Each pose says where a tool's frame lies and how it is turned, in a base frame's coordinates. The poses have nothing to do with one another.
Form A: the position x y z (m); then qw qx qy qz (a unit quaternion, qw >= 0).
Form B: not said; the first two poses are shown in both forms.
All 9 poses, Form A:
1: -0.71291 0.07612 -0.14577 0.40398 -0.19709 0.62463 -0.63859
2: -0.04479 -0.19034 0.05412 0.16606 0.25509 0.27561 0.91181
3: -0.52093 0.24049 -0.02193 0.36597 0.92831 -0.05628 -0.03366
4: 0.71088 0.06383 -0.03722 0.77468 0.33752 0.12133 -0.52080
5: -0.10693 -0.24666 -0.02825 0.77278 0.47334 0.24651 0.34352
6: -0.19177 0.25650 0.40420 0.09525 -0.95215 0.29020 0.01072
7: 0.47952 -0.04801 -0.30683 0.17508 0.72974 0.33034 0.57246
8: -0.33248 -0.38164 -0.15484 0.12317 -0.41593 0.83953 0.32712
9: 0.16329 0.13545 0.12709 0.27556 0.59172 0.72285 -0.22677
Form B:
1: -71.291 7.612 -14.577 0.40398 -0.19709 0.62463 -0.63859
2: -4.479 -19.034 5.412 0.16606 0.25509 0.27561 0.91181
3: -52.093 24.049 -2.193 0.36597 0.92831 -0.05628 -0.03366
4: 71.088 6.383 -3.722 0.77468 0.33752 0.12133 -0.52080
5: -10.693 -24.666 -2.825 0.77278 0.47334 0.24651 0.34352
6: -19.177 25.650 40.420 0.09525 -0.95215 0.29020 0.01072
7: 47.952 -4.801 -30.683 0.17508 0.72974 0.33034 0.57246
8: -33.248 -38.164 -15.484 0.12317 -0.41593 0.83953 0.32712
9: 16.329 13.545 12.709 0.27556 0.59172 0.72285 -0.22677
